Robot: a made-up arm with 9 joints. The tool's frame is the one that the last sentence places.
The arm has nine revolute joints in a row. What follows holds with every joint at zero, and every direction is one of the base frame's.
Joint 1 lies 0.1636 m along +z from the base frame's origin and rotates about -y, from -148.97 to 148.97 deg.
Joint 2 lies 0.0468 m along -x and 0.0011 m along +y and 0.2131 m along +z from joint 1 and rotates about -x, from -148.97 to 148.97 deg.
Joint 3 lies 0.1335 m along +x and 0.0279 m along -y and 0.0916 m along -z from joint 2 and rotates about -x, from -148.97 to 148.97 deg.
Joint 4 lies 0.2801 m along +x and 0.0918 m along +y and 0.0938 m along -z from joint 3 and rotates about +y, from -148.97 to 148.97 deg.
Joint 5 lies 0.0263 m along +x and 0.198 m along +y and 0.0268 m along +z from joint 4 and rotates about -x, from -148.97 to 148.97 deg.
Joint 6 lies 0.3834 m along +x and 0.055 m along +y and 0.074 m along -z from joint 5 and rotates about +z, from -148.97 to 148.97 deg.
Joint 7 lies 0.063 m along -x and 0.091 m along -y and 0.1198 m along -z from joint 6 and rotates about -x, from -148.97 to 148.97 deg.
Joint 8 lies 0.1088 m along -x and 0.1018 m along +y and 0.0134 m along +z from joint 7 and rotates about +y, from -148.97 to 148.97 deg.
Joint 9 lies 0.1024 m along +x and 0.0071 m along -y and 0.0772 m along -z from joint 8 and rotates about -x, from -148.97 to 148.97 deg.
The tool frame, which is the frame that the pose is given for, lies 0.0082 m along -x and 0.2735 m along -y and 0.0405 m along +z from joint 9; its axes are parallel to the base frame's.
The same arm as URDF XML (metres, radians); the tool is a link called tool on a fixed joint. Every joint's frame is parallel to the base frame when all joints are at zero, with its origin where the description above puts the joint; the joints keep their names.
<robot name="arm">
<joint name="tool_fixed" type="fixed"><parent link="link9"/><child link="tool"/><origin xyz="-0.0082 -0.2735 0.0405"/></joint>
<joint name="joint 9" type="revolute"><parent link="link8"/><child link="link9"/><origin xyz="0.1024 -0.0071 -0.0772"/><axis xyz="-1 0 0"/><limit lower="-2.6000" upper="2.6000"/></joint>
<joint name="joint 8" type="revolute"><parent link="link7"/><child link="link8"/><origin xyz="-0.1088 0.1018 0.0134"/><axis xyz="0 1 0"/><limit lower="-2.6000" upper="2.6000"/></joint>
<joint name="joint 7" type="revolute"><parent link="link6"/><child link="link7"/><origin xyz="-0.0630 -0.0910 -0.1198"/><axis xyz="-1 0 0"/><limit lower="-2.6000" upper="2.6000"/></joint>
<joint name="joint 6" type="revolute"><parent link="link5"/><child link="link6"/><origin xyz="0.3834 0.0550 -0.0740"/><axis xyz="0 0 1"/><limit lower="-2.6000" upper="2.6000"/></joint>
<joint name="joint 5" type="revolute"><parent link="link4"/><child link="link5"/><origin xyz="0.0263 0.1980 0.0268"/><axis xyz="-1 0 0"/><limit lower="-2.6000" upper="2.6000"/></joint>
<joint name="joint 4" type="revolute"><parent link="link3"/><child link="link4"/><origin xyz="0.2801 0.0918 -0.0938"/><axis xyz="0 1 0"/><limit lower="-2.6000" upper="2.6000"/></joint>
<joint name="joint 3" type="revolute"><parent link="link2"/><child link="link3"/><origin xyz="0.1335 -0.0279 -0.0916"/><axis xyz="-1 0 0"/><limit lower="-2.6000" upper="2.6000"/></joint>
<joint name="joint 2" type="revolute"><parent link="link1"/><child link="link2"/><origin xyz="-0.0468 0.0011 0.2131"/><axis xyz="-1 0 0"/><limit lower="-2.6000" upper="2.6000"/></joint>
<joint name="joint 1" type="revolute"><parent link="base_link"/><child link="link1"/><origin xyz="0.0000 0.0000 0.1636"/><axis xyz="0 -1 0"/><limit lower="-2.6000" upper="2.6000"/></joint>
<link name="base_link"/>
<link name="link1"/>
<link name="link2"/>
<link name="link3"/>
<link name="link4"/>
<link name="link5"/>
<link name="link6"/>
<link name="link7"/>
<link name="link8"/>
<link name="link9"/>
<link name="tool"/>
</robot>

